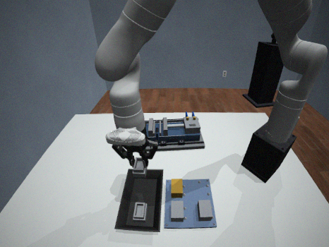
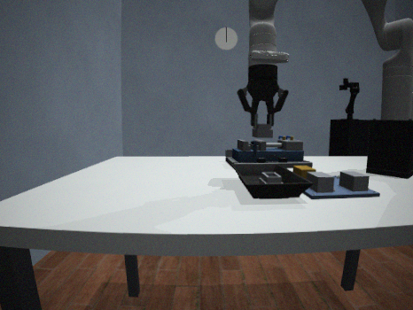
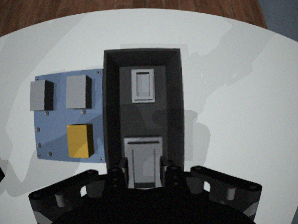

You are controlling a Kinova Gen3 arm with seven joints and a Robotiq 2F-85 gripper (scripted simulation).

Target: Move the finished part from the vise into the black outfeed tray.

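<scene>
Now: the yellow block 140 mm below my hand, 120 mm behind it and 30 mm to the left of it. From my hand the other things lie so: blue plate: 160 mm below, 150 mm behind, 80 mm to the left; blue vise: 280 mm to the right, 150 mm behind, 130 mm below.
</scene>
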